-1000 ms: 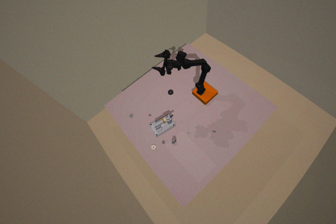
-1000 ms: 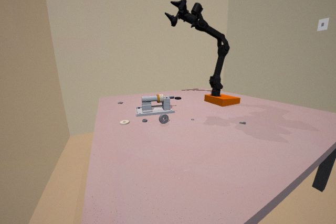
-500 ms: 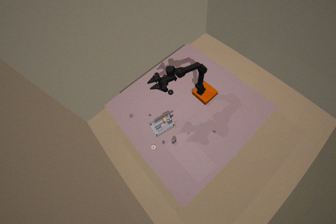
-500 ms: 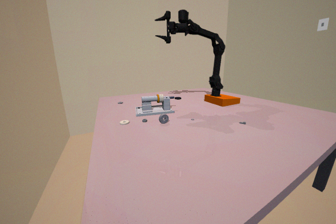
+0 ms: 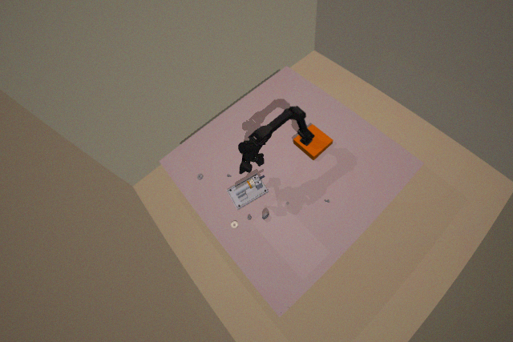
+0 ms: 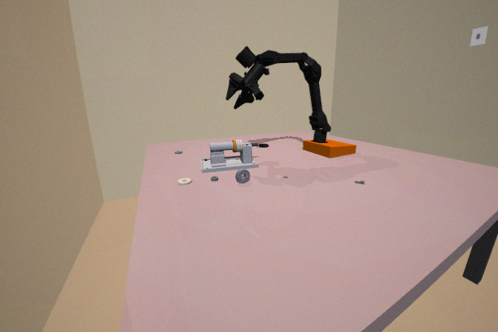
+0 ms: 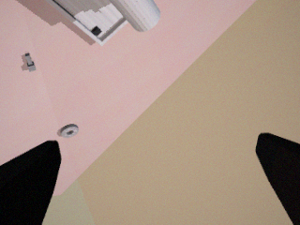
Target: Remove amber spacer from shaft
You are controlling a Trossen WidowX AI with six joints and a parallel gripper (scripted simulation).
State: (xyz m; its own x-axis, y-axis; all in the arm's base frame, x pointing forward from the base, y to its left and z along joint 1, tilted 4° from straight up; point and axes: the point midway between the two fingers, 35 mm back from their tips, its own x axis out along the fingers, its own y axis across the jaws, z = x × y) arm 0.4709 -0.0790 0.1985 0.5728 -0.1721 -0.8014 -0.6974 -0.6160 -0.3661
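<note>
My gripper tip is 180 mm above the amber spacer, 40 mm to the right of it and 10 mm short of it. The rest, counted from my gripper tip: nut 250 mm below, 160 mm to the left, 150 mm ahead; then cream washer 250 mm below, 240 mm ahead, 130 mm to the left.
</note>
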